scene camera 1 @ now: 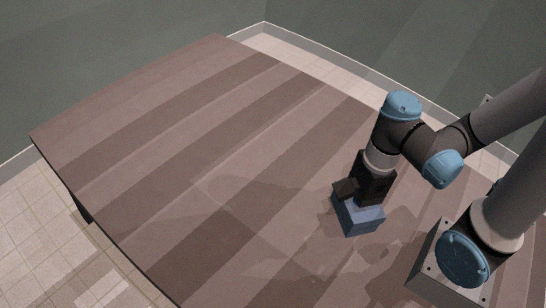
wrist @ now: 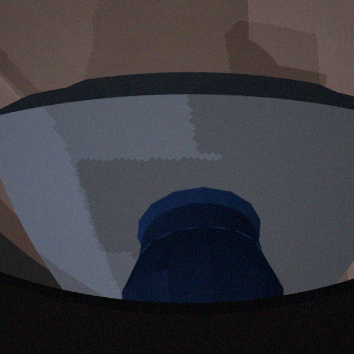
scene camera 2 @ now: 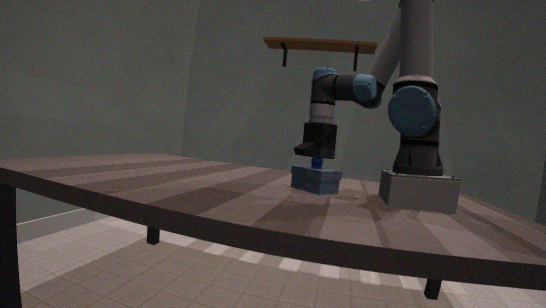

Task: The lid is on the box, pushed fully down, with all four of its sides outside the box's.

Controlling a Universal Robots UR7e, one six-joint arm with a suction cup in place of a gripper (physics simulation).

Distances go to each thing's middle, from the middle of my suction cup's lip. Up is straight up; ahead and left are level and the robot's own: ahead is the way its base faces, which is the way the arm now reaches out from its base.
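Position of the blue-grey lid [scene camera 1: 356, 217]: 20 mm below my suction cup, 10 mm to the right of it.
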